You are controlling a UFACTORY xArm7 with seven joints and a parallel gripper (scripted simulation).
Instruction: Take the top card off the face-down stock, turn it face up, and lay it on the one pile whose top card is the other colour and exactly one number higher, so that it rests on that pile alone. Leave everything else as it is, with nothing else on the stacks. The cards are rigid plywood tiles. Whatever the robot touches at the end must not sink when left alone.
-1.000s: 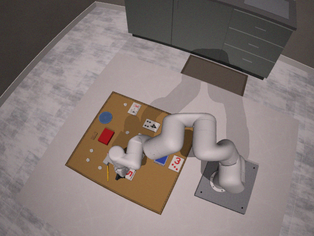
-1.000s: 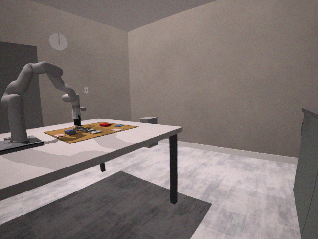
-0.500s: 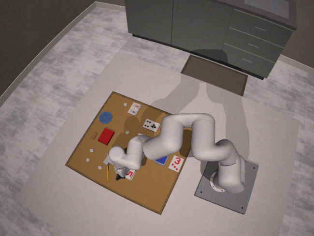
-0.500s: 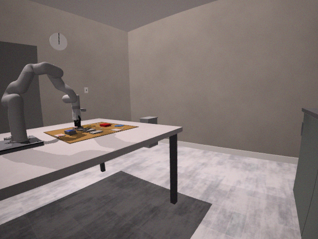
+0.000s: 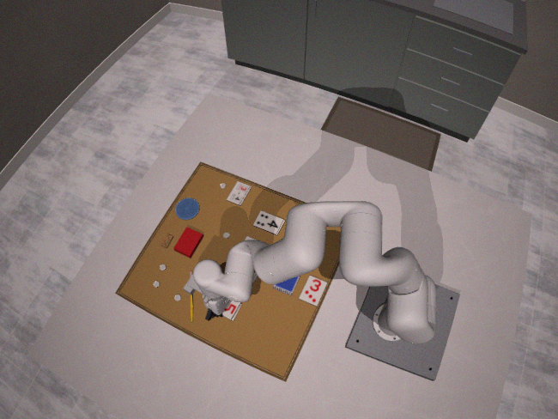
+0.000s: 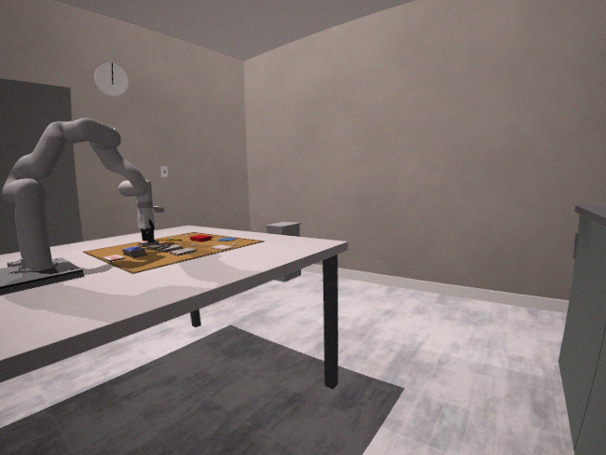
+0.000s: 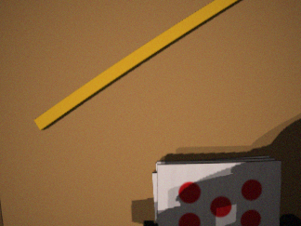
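Right now my hand is 11 cm short of the yellow pencil, 3 cm above it and 2 cm to the right of it. The rest, counted from my hand: red block: 22 cm ahead, 13 cm to the right, 2 cm below; card: 39 cm to the right, 17 cm ahead, 3 cm below; brown mat: 16 cm to the right, 5 cm ahead, 4 cm below.
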